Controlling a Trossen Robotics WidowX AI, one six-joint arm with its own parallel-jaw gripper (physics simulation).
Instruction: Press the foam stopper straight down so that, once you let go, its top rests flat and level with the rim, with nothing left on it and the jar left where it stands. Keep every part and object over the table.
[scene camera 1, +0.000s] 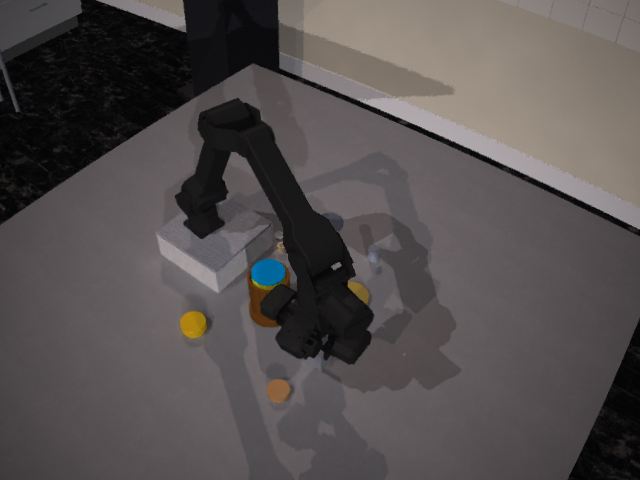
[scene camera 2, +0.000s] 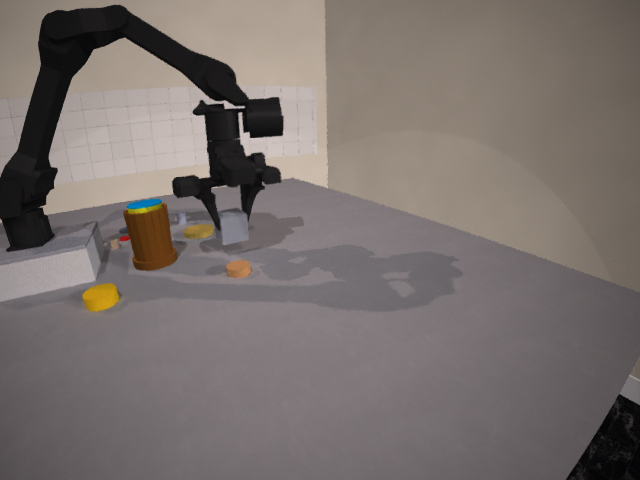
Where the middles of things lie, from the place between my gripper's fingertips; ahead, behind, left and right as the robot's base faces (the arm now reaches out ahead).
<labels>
My gripper is now 1 cm to the right of the grey block (scene camera 2: 233, 222). From my hand the other things lie so: yellow disc (scene camera 2: 100, 297) (23 cm behind, 10 cm to the right, 5 cm below); brown jar (scene camera 2: 149, 232) (15 cm behind, 4 cm to the left); foam stopper (scene camera 1: 266, 274) (15 cm behind, 5 cm above, 4 cm to the left).
</labels>
